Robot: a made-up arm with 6 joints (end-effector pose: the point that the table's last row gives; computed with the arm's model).
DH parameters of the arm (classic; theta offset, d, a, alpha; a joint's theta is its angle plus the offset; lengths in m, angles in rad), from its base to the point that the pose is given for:
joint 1: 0 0.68 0.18 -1.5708
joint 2: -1.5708 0 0.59 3.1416
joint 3: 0 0 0.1 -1.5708
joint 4: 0 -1.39 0 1.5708
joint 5: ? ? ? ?
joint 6: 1.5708 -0.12 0 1.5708
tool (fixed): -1.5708 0 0 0
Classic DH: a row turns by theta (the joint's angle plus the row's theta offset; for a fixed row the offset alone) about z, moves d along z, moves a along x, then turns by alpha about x.
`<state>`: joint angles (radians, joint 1 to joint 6).
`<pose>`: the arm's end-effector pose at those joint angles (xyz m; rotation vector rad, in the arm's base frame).
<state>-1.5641 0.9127 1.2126 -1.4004 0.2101 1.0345</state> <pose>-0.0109 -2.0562 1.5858 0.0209 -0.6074 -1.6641</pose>
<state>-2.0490 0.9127 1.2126 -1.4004 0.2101 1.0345</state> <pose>-0.9681 -1.8141 1.5858 -0.1364 -0.6458 -2.1317</pose>
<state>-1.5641 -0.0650 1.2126 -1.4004 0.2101 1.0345</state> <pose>-0.0215 -0.4777 2.7419 -0.6753 -1.3613 -1.2188</pose>
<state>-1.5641 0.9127 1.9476 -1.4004 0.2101 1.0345</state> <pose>-0.0158 -1.3270 2.3901 -0.5046 -1.1873 -1.3564</pose>
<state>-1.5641 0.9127 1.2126 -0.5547 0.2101 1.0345</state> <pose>0.0006 -2.0511 1.6020 -0.7224 0.0067 -1.7274</pose>
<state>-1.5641 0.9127 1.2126 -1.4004 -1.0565 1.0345</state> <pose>0.1164 -2.0061 1.5475 0.1869 -0.0555 -0.5306</pose>
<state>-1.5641 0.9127 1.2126 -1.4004 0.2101 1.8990</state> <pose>-0.0109 -2.0562 1.5858 -0.6006 0.1488 -1.8053</pose>
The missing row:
joint 5: 0 0 0 -1.5708
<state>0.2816 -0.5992 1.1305 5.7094 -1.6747 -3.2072</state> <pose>-0.3739 -0.0407 2.5274 2.8547 1.2952 0.0557</pose>
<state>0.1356 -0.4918 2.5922 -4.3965 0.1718 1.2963</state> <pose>-1.5976 -0.1983 1.1934 0.1703 -0.0453 3.1065</pose>
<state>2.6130 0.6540 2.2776 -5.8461 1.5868 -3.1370</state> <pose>-0.2478 0.0859 2.5234 0.0060 0.0718 -0.9653</pose>
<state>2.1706 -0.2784 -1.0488 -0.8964 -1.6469 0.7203</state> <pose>-0.6565 0.7945 0.3038 1.4490 -1.5648 -1.6827</pose>
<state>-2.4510 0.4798 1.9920 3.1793 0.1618 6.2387</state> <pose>-0.3552 -0.2925 2.7140 0.6156 -1.7122 0.5036</pose>
